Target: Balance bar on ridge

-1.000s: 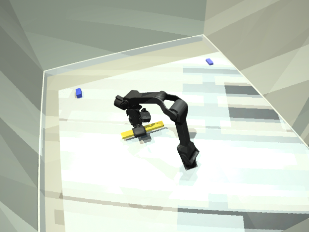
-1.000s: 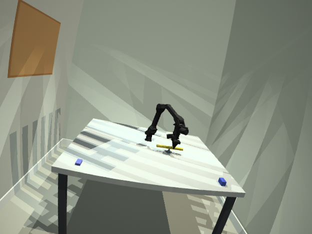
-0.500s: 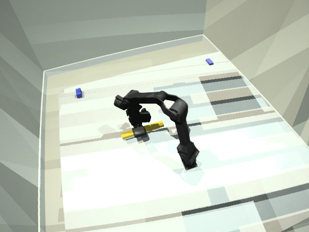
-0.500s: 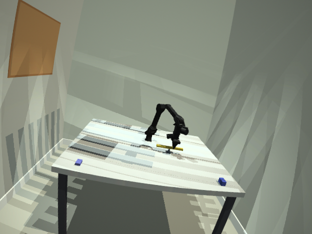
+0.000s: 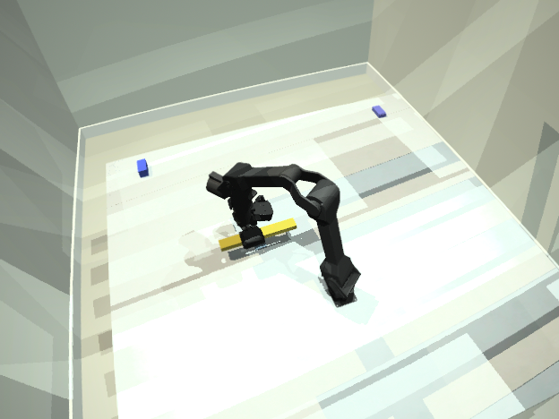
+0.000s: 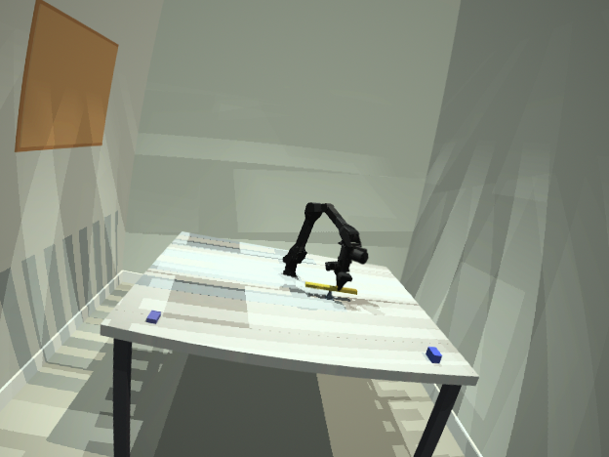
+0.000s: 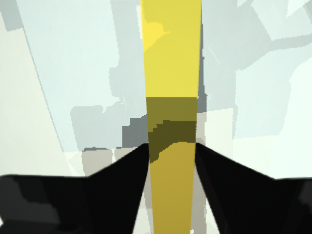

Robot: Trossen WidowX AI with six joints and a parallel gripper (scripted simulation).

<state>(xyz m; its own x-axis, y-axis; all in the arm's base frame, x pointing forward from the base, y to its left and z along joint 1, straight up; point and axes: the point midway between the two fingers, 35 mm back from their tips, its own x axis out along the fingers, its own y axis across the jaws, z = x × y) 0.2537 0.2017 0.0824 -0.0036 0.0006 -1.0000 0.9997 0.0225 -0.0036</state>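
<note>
My gripper tip is 30 mm to the left of the bar.
</note>
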